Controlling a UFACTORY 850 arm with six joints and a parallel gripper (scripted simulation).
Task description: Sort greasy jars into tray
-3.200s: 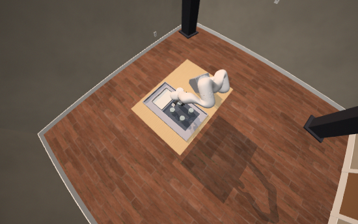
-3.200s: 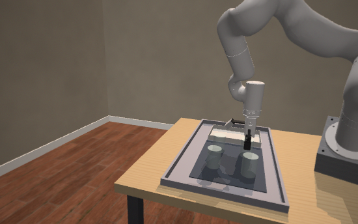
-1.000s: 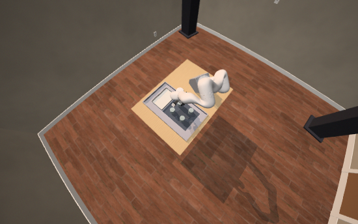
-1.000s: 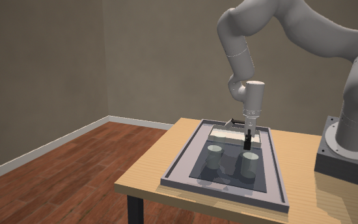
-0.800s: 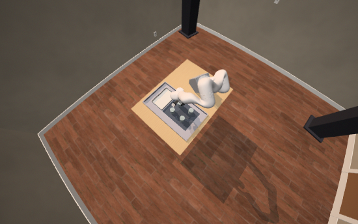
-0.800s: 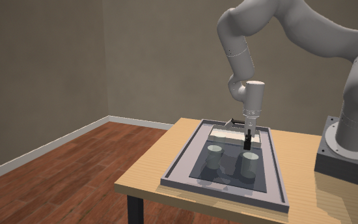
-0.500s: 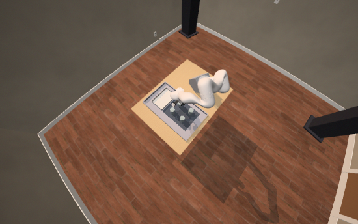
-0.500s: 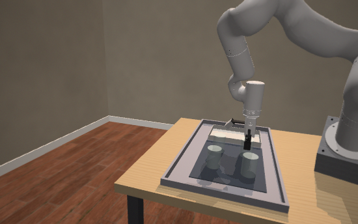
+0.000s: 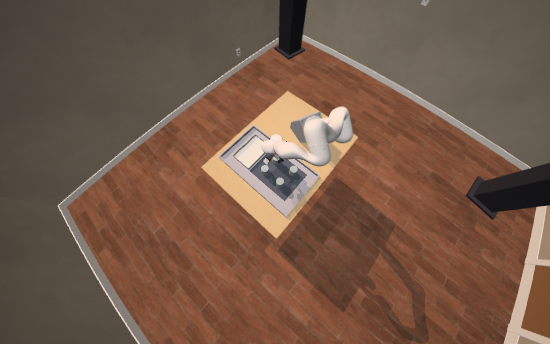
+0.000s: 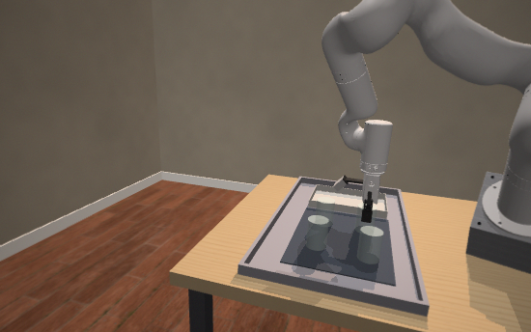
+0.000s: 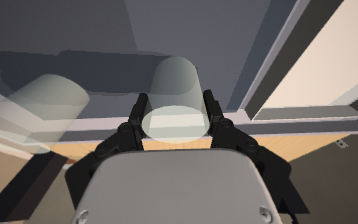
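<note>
The cream tray is 10 cm ahead of my hand, 22 cm to the right of it and 6 cm below it. The rest, counted from my hand: dark drying mat 6 cm ahead, 10 cm to the left, 6 cm below.
</note>
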